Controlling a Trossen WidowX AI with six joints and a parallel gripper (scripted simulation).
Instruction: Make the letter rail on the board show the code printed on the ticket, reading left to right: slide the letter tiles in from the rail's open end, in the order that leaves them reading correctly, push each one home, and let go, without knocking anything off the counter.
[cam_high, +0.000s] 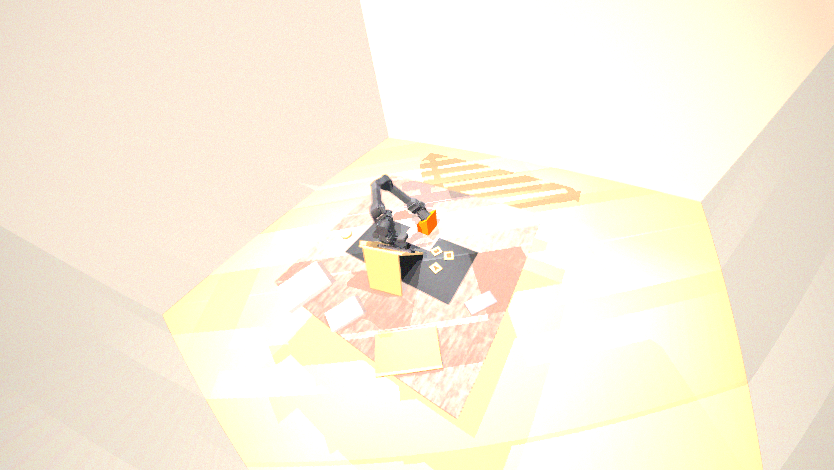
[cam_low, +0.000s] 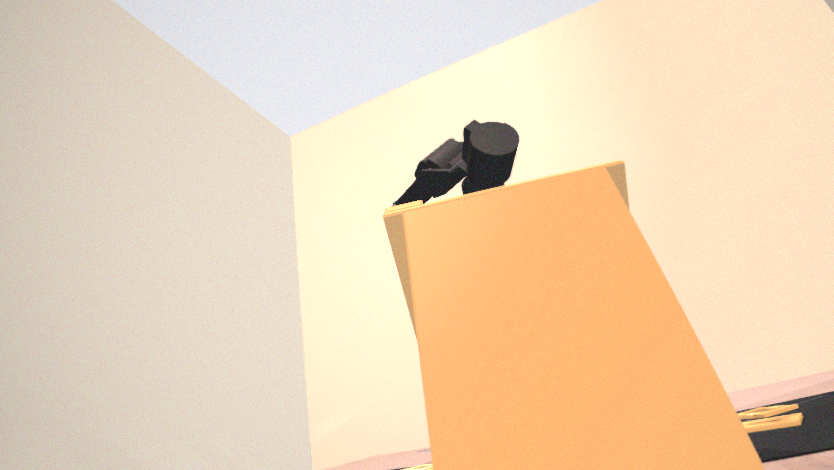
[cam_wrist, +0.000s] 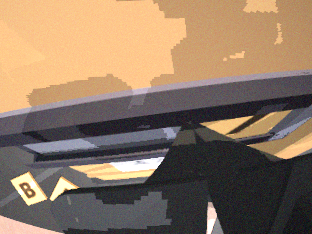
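Right now the letter tile is 210 mm to the right of my gripper tip, 160 mm below it and 120 mm behind it. Round my gripper tip: white ticket (80 mm below, 70 mm behind, 10 mm to the left); then flat yellow slab (390 mm to the left, 330 mm ahead, 150 mm below); then black mat (160 mm below, 140 mm behind, 20 mm to the right).
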